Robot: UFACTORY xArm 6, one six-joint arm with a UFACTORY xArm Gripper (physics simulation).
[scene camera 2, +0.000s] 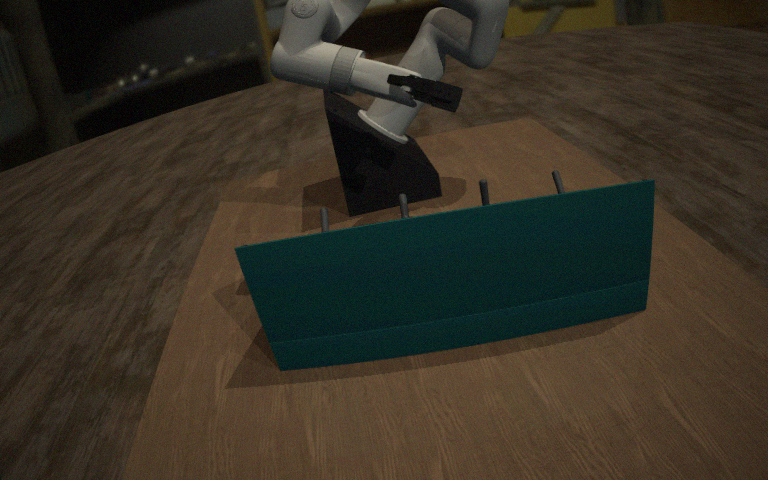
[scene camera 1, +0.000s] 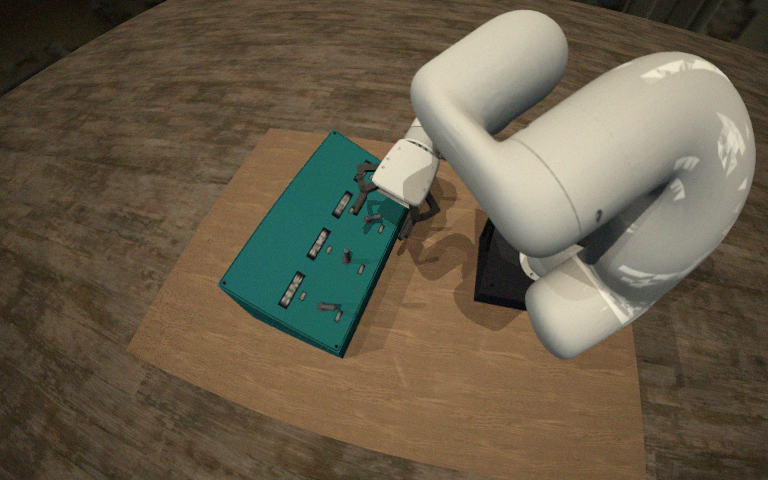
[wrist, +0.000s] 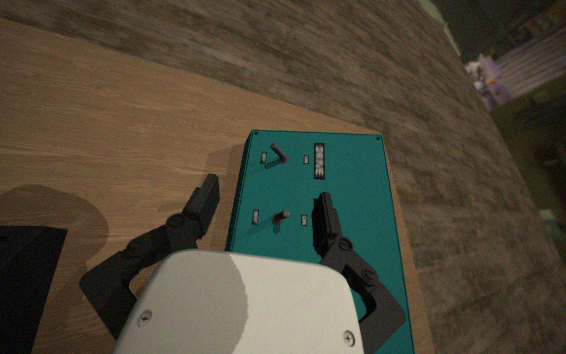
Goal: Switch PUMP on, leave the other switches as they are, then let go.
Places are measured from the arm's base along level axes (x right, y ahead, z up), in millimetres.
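Pixels of known places: gripper, fingertip midpoint: (scene camera 2: 459, 101) (scene camera 1: 377, 227) (wrist: 268, 194); arm's base at its link origin: (scene camera 2: 381, 128).
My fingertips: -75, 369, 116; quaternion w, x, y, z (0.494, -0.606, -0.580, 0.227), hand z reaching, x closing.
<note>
Ahead of a thing's pixels: the offset from my fingertips to its top centre, as dx, dy, dz. "*": to the spot under its first point. Level surfaces: height alone.
The teal switch box (scene camera 1: 271, 243) (scene camera 2: 453, 283) (wrist: 360, 200) carries a row of levers. The PUMP lever {+3, +71, -104} (scene camera 1: 346, 256) (scene camera 2: 484, 191) (wrist: 281, 217) leans toward its ON label {* +13, +115, -132} (scene camera 1: 329, 249) (wrist: 304, 220). The DRIVE lever {-117, +82, -117} (scene camera 1: 327, 307) (scene camera 2: 559, 182) (wrist: 279, 153) and the third lever {+119, +35, -117} (scene camera 1: 372, 218) (scene camera 2: 403, 205) lean toward their OFF side. The fourth lever shows in scene camera 2 (scene camera 2: 324, 219) but is hidden by the arm in scene camera 1. My gripper (scene camera 1: 380, 219) (scene camera 2: 453, 97) (wrist: 268, 194) is open and empty, above the box and apart from the PUMP lever.
The box sits on a wooden board {dz -248} (scene camera 1: 453, 396) (scene camera 2: 453, 430) (wrist: 100, 125). The arm's black base (scene camera 1: 492, 283) (scene camera 2: 390, 169) (wrist: 30, 270) stands on the board across from the levers. The arm's large white links reach over the board in scene camera 1.
</note>
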